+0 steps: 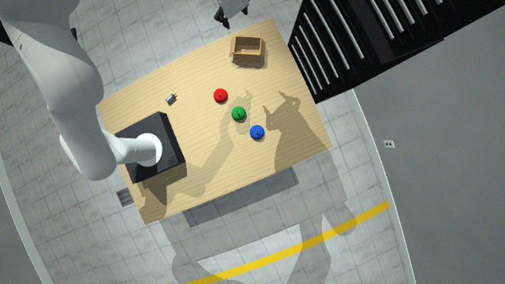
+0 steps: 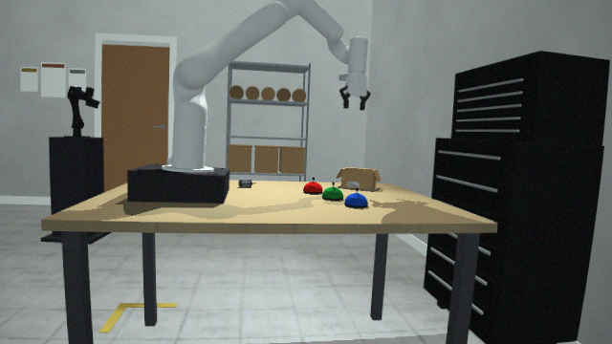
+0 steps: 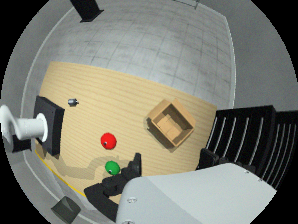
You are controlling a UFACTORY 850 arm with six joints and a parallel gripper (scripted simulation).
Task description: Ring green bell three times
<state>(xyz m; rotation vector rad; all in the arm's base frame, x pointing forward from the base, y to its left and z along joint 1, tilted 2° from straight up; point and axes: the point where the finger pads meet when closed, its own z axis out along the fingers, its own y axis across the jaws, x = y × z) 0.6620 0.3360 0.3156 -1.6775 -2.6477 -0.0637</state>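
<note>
The green bell is 34 cm below my hand, 30 cm to the right of it and 12 cm behind it. The rest, counted from my hand: cardboard box: 34 cm below, 5 cm to the left, 5 cm ahead; then blue bell: 43 cm to the right, 34 cm below, 4 cm behind; then red bell: 34 cm below, 19 cm behind, 16 cm to the right.
</note>
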